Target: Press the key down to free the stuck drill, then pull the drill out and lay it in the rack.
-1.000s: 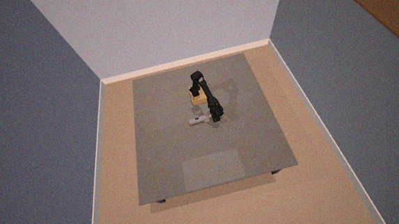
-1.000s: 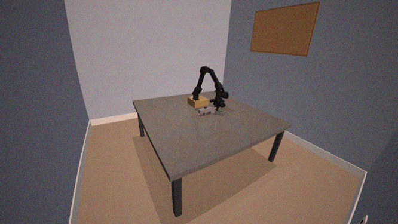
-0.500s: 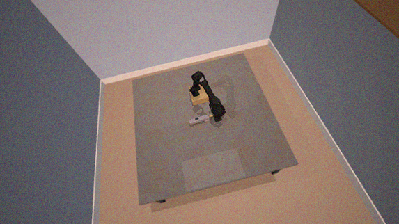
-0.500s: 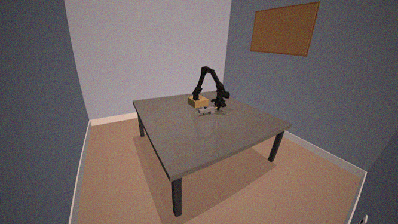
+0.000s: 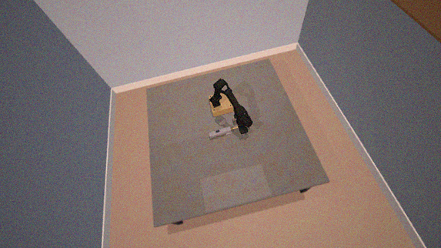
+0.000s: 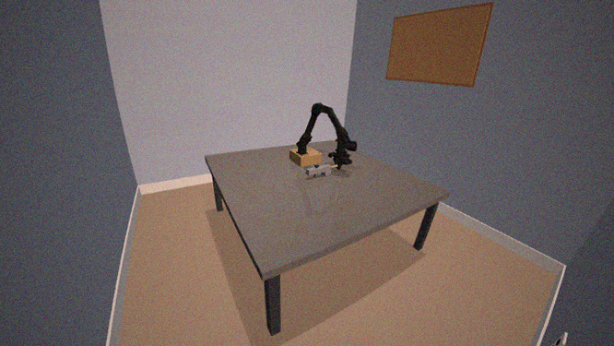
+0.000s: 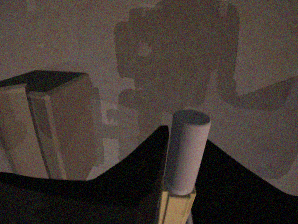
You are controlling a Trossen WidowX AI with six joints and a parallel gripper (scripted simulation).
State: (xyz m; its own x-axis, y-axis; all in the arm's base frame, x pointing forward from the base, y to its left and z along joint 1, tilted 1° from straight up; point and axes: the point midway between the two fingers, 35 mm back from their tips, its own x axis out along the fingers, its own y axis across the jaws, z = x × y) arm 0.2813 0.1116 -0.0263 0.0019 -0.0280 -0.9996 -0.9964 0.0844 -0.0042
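The grey rack lies 8 cm behind my gripper tip. From my gripper tip the other things lie so: pale grey sleeve: 17 cm to the right, 2 cm behind, 2 cm above; drill: 4 cm to the right, 3 cm above; dark key: 20 cm to the right, 4 cm above, 2 cm behind.
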